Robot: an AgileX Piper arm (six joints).
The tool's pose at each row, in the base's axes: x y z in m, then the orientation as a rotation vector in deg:
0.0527, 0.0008, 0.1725, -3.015, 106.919, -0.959
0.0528, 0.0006, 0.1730, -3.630, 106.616, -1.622
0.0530, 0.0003, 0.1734, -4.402, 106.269, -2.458
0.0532, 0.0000, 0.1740, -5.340, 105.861, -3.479
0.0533, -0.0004, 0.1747, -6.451, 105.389, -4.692
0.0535, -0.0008, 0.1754, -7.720, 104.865, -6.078
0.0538, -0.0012, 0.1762, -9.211, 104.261, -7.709
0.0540, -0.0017, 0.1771, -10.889, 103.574, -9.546
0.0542, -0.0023, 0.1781, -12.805, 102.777, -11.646
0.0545, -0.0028, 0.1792, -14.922, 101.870, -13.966
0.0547, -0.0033, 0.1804, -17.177, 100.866, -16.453
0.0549, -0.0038, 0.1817, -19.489, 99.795, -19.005
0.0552, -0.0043, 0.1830, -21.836, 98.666, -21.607
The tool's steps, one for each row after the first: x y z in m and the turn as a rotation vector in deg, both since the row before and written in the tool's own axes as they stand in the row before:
-0.0005, -0.0002, -0.0001, 0.149, -0.281, -0.770
-0.0004, -0.0003, 0.0001, 0.189, -0.313, -0.970
-0.0006, -0.0003, 0.0000, 0.233, -0.359, -1.184
-0.0007, -0.0005, -0.0001, 0.278, -0.402, -1.407
-0.0007, -0.0005, 0.0000, 0.317, -0.429, -1.611
-0.0008, -0.0005, 0.0001, 0.372, -0.471, -1.899
-0.0008, -0.0007, 0.0000, 0.419, -0.510, -2.145
-0.0009, -0.0008, 0.0000, 0.478, -0.559, -2.459
-0.0010, -0.0008, 0.0000, 0.527, -0.600, -2.728
-0.0010, -0.0008, -0.0001, 0.571, -0.623, -2.928
-0.0011, -0.0009, -0.0001, 0.586, -0.624, -3.018
-0.0010, -0.0010, 0.0001, 0.600, -0.614, -3.085

